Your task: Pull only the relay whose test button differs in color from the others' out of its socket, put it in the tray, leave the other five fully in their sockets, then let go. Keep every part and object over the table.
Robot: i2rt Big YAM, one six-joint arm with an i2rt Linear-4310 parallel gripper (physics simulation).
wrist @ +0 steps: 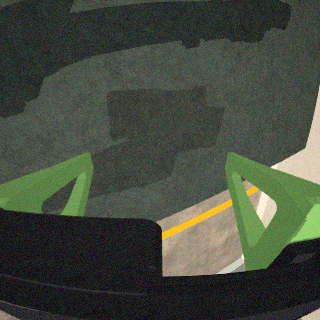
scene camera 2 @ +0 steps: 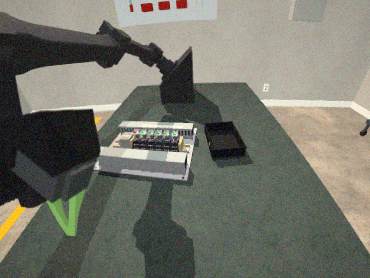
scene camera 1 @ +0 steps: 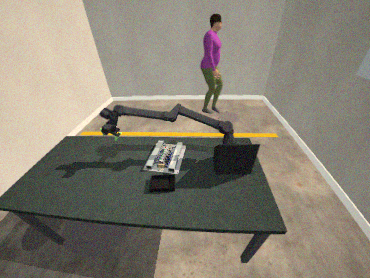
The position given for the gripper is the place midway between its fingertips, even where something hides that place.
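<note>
White panel [scene camera 2: 166, 174] visible; gripper [wrist: 158, 159] likewise visible.
</note>
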